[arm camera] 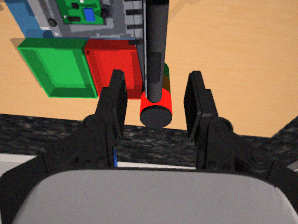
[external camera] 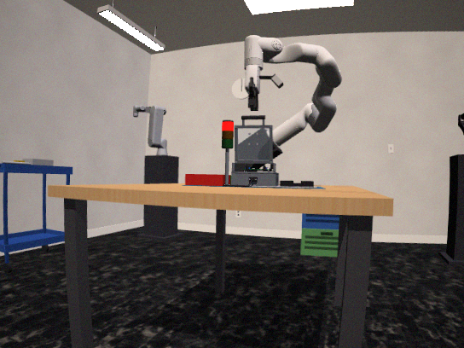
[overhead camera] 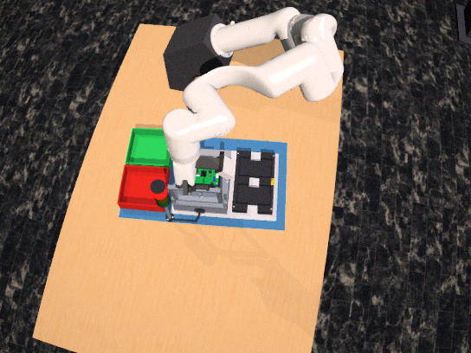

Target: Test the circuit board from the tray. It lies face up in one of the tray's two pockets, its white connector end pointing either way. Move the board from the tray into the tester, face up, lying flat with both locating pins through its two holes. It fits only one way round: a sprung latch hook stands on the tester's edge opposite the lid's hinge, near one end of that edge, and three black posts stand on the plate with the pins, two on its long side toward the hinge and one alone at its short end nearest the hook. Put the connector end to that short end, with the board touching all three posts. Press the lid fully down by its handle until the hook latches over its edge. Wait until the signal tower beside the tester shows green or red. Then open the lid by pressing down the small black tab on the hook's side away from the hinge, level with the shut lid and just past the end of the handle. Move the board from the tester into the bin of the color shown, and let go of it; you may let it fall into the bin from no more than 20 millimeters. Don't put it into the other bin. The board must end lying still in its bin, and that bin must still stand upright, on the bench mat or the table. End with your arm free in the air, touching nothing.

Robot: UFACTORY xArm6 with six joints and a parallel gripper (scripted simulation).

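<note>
Right now the tester plate is 25 cm below my hand, 13 cm behind it and 2 cm to the right of it. The rest, counted from my hand: tester lid 14 cm below, 2 cm behind; then black tab 23 cm below, 20 cm behind, 2 cm to the left; then red bin 31 cm below, 21 cm to the right, 4 cm behind.
</note>
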